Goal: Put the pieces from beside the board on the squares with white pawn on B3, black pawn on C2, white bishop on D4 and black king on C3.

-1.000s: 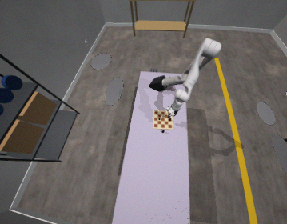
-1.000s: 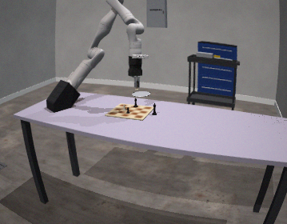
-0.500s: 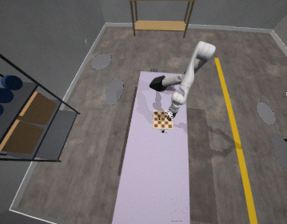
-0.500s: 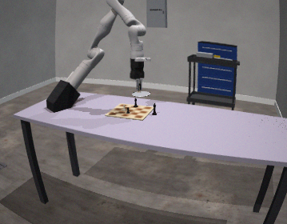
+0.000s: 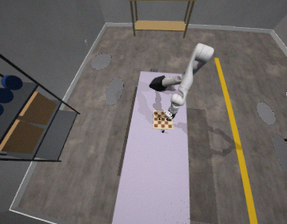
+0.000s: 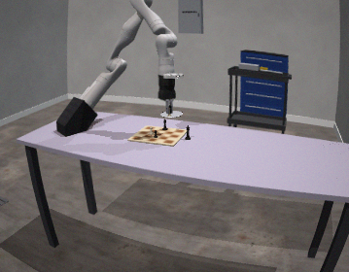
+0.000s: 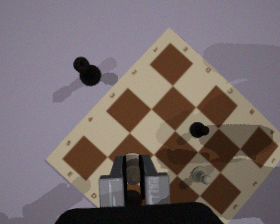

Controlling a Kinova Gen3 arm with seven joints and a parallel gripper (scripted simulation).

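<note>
Now: the chessboard 30 mm behind my hand, 40 mm to the right of it and 120 mm below it. The rest, counted from my hand: white pawn: 70 mm behind, 50 mm to the right, 100 mm below; then white bishop: 10 mm below; then black pawn: 20 mm behind, 80 mm to the right, 100 mm below.
</note>
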